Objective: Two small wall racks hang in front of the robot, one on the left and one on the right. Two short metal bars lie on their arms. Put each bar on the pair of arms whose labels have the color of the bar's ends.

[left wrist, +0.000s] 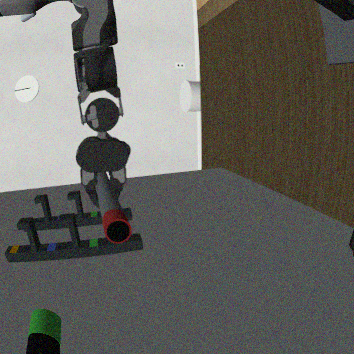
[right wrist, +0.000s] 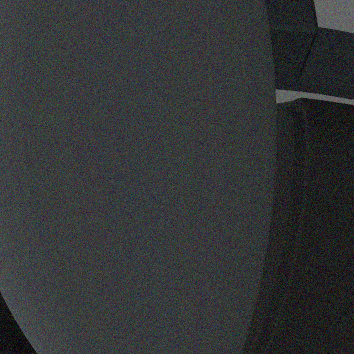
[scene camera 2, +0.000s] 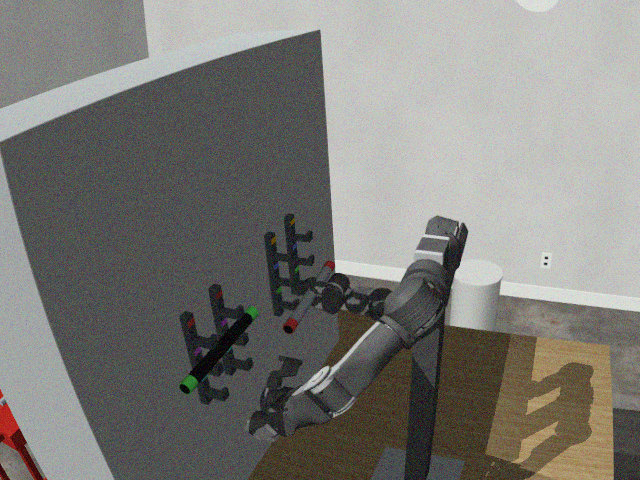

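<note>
The right rack has yellow, blue and green labels. The left rack has red, purple and cyan ones. The grey bar with red ends is clamped in my right gripper, level, before the right rack's lowest, green-labelled arms, which it partly hides. The right wrist view is mostly filled by a grey surface. The black bar with green ends appears to lie on the left rack's middle, purple-labelled arms. My left gripper is open and empty, below and right of that rack in the scene view.
The racks hang on a large grey panel. The pedestal stands on a wooden floor. A white cylinder stands by the far wall. A red object shows at the left edge of the scene view.
</note>
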